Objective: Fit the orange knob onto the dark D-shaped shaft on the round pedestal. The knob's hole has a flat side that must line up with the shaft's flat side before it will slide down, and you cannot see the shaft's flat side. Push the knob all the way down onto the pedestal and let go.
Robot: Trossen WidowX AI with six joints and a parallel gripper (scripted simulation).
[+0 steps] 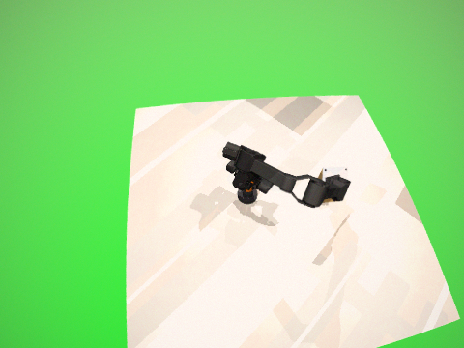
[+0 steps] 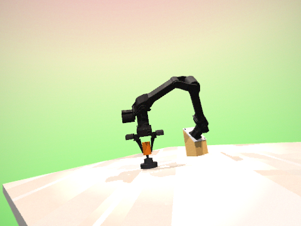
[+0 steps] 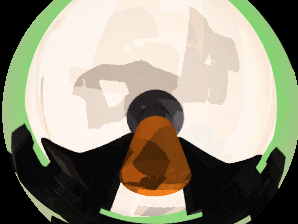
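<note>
Right now the orange knob is 20 mm above my gripper tip. Also, from my gripper tip: dark round pedestal 40 mm below.
</note>
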